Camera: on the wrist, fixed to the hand. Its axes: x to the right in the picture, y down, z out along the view.
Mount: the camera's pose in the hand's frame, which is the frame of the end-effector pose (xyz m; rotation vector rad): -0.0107 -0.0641 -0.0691 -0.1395 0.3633 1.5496
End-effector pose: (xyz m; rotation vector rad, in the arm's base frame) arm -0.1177 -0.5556 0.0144 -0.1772 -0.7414 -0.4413
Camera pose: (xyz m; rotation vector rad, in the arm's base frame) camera -0.1111 -0.6307 -0.0431 -0.7016 -0.0635 0.9396
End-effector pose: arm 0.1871 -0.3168 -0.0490 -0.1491 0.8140 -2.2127
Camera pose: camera 0.1311 -0.2417 -0.0638 0.6370 0.8095 -0.7048
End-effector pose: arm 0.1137 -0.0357 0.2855 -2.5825 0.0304 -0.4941
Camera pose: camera 0.0749 -0.0116 0.3686 -1.7532 1.9708 -0.2868
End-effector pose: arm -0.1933 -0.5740 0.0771 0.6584 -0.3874 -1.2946
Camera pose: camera -0.2022 -0.5561 -0.0156 0.2760 -0.3536 0.2737
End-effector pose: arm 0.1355 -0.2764 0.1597 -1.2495 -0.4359 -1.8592
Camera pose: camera 0.0456 -0.2801 0.1297 -0.7999 0.7265 -0.6836
